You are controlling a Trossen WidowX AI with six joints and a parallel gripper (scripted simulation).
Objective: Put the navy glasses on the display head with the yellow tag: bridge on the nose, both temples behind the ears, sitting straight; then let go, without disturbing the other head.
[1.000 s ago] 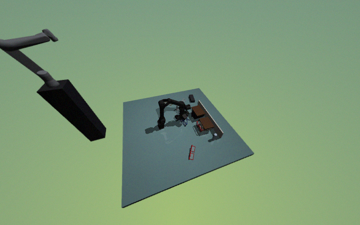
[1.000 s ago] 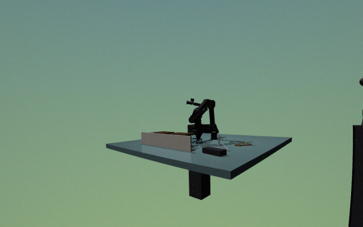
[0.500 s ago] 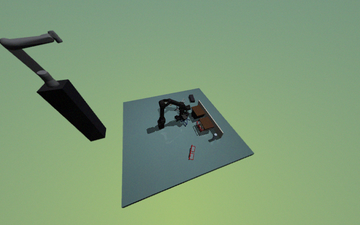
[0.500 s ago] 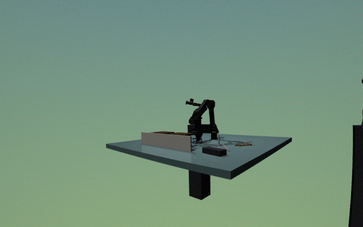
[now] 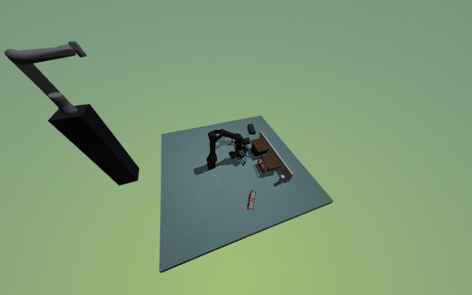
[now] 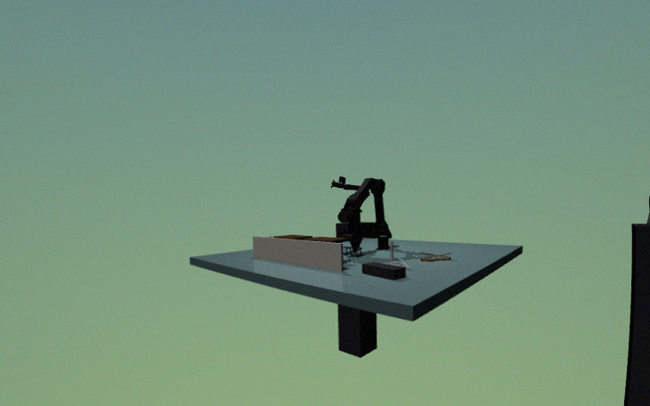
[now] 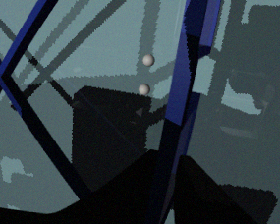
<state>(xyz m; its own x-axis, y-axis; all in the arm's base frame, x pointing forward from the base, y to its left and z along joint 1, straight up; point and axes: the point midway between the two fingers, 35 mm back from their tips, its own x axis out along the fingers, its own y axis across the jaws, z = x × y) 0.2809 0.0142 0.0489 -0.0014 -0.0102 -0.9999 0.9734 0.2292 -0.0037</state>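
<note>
Now: the thin white post 10 mm ahead of my gripper tip, 220 mm to the left of it and 10 mm above it. The rest, counted from my gripper tip: pale backboard 330 mm ahead, 100 mm to the right, 40 mm above; then black box 310 mm ahead, 370 mm to the left.
</note>
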